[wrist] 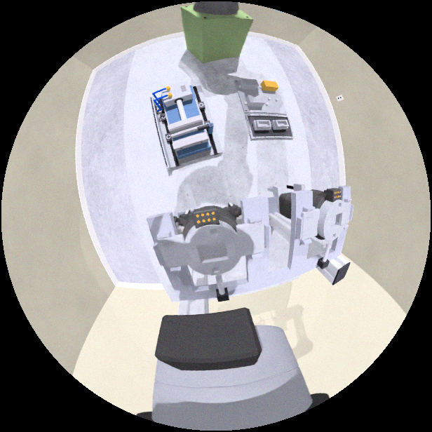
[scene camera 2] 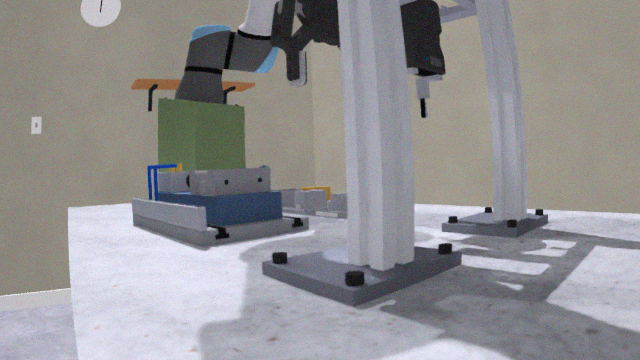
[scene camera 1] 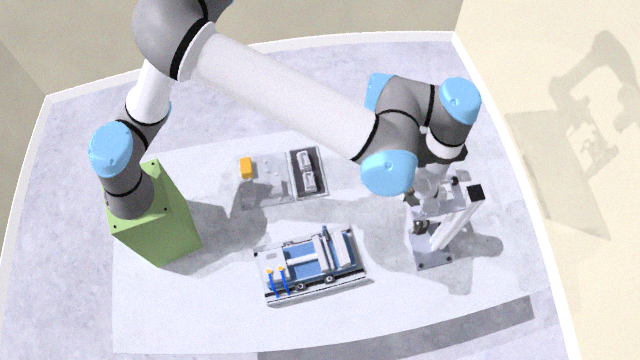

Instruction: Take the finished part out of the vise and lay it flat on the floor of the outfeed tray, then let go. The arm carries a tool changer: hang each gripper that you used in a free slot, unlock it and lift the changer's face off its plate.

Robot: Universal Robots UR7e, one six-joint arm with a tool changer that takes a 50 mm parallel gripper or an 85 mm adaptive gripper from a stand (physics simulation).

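Pixels of known places: arm's base, origin of its link: (scene camera 2: 198,101) (scene camera 1: 129,195).
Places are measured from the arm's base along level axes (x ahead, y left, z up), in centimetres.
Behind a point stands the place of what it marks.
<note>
In the wrist view the arm's changer (wrist: 207,337) stands apart from the round tool plate (wrist: 233,250). The adaptive gripper (wrist: 207,216) hangs under that plate in a stand slot, with dark finger linkages spread to both sides; it looks open. Scene camera 2 shows one of its fingertips, the other hidden behind a post. Two light parts with pockets (wrist: 262,125) (wrist: 281,124) lie flat side by side in the dark-floored tray (wrist: 271,137) (scene camera 1: 327,186) @[y 18.2, x 52.5, z -28.6 cm]. The blue vise (wrist: 182,150) (scene camera 1: 303,274) @[y -12.0, x 46.5, z -23.8 cm] has light jaws; I make out no part between them.
The second gripper (wrist: 299,201) hangs in the neighbouring slot. The stand's posts (scene camera 2: 377,150) @[y -3.5, x 89.2, z -19.3 cm] (scene camera 2: 507,125) @[y 23.9, x 83.2, z -15.5 cm] rise from bolted feet. A grey fixture plate (scene camera 1: 272,199) @[y 13.6, x 35.6, z -29.0 cm] with an orange block (scene camera 1: 246,168) @[y 22.7, x 26.7, z -25.4 cm] (wrist: 270,85) adjoins the tray. The green pedestal (scene camera 1: 165,240) @[y -7.3, x 6.9, z -14.4 cm] (wrist: 215,40) stands beyond.
</note>
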